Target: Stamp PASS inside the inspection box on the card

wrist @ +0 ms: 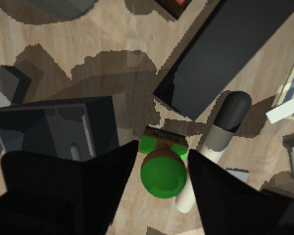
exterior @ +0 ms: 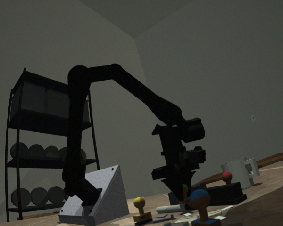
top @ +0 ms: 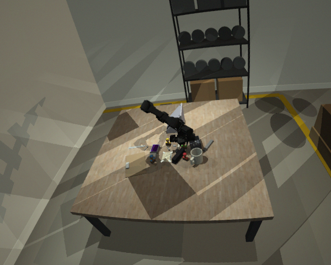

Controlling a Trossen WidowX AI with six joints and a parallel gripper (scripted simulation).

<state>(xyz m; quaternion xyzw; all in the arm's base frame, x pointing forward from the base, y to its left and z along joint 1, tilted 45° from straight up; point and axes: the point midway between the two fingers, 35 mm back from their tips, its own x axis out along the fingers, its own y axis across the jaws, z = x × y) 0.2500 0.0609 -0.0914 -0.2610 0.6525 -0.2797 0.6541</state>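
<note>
Now: gripper tip 1 cm short of the white marker, 5 cm to the left of it and 1 cm above it. The rest, counted from my gripper tip: green-knobbed stamp (right at my gripper tip); then black block (10 cm ahead, 4 cm to the right, 1 cm below); then dark box (2 cm behind, 9 cm to the left, 1 cm below).
</note>
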